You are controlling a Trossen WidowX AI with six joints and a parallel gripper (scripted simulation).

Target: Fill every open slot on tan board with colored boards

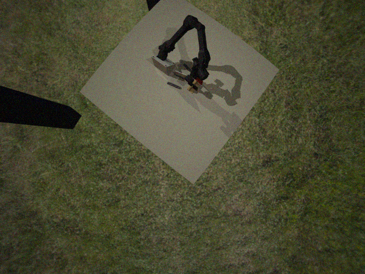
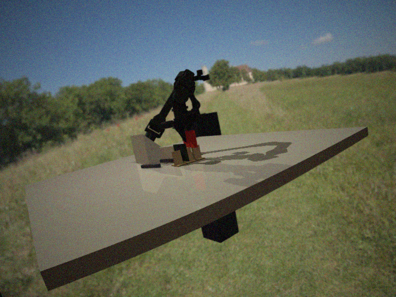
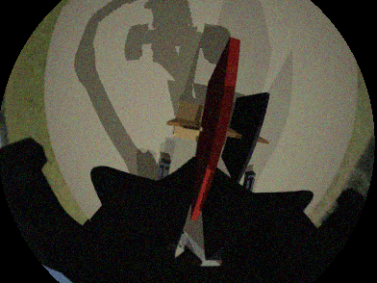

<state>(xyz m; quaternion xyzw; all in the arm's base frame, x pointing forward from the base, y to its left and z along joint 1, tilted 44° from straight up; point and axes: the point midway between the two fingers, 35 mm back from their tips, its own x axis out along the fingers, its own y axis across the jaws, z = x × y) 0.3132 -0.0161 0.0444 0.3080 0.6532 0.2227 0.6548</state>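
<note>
Now: gripper tip 60 mm above the tan board, 30 mm to the left of it and 20 mm short of it. From my gripper tip the other things lie so: dark board (50 mm to the right, 40 mm below, 20 mm ahead); red board (30 mm ahead).
</note>
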